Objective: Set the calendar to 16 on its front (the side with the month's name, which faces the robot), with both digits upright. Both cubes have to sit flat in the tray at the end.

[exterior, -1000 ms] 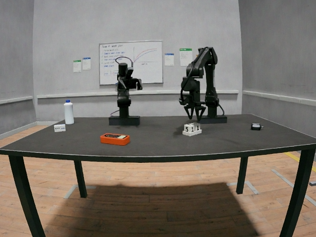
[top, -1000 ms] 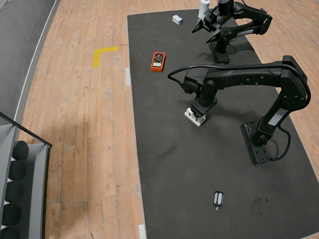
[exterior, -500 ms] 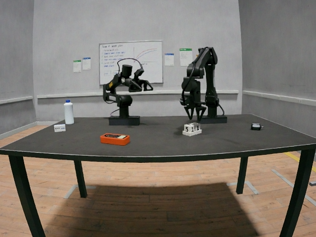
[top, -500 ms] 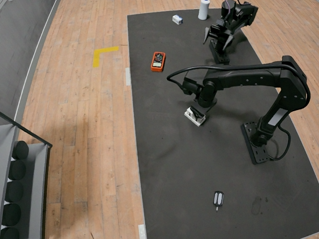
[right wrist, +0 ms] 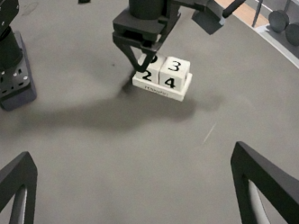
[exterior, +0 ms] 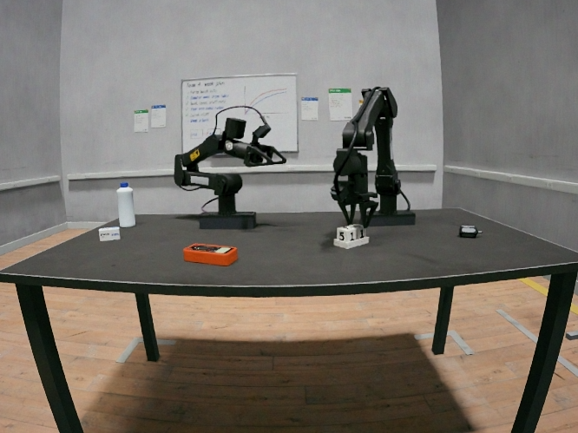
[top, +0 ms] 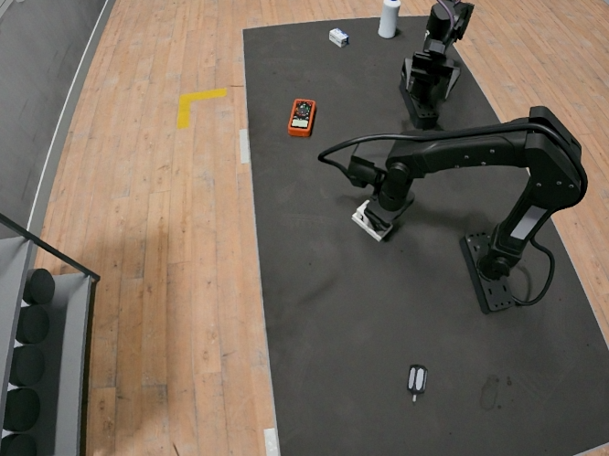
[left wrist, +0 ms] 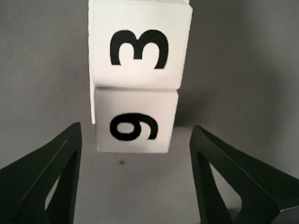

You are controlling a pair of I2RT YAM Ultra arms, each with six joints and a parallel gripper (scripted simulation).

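My left hand is 20 mm short of the white tray, 20 mm to the left of it and 50 mm above it. Also, from my left hand: white bottle (250 mm behind, 830 mm to the right, 30 mm above).
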